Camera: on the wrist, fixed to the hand. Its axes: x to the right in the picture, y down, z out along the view.
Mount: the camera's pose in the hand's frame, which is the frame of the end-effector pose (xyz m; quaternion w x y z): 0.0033 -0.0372 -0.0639 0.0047 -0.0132 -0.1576 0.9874
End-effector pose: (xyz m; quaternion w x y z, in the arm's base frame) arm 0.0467 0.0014 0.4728 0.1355 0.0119 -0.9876 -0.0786
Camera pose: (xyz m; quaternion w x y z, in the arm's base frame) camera 0.0608 -0.0452 0.5285 0.0772 0.9893 0.0367 -0.1185
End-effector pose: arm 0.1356 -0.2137 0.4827 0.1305 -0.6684 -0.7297 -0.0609
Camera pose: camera 0.1054 -0.2310 0.5480 0.0631 0.7350 -0.6368 -0.2243
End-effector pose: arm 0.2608 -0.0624 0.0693 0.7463 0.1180 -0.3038 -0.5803
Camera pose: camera 0.2694 -0.0879 0.0004 0.5302 -0.4007 -0.2279 0.7116
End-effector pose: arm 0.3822 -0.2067 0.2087 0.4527 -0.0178 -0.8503 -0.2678
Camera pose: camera 0.4187 -0.2694 0.2235 0.1323 -0.8879 -0.0542 0.4373
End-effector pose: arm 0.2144 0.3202 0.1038 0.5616 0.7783 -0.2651 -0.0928
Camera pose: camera 0.2569 0.3797 0.0925 0.0628 -0.2801 -0.8570 0.4279
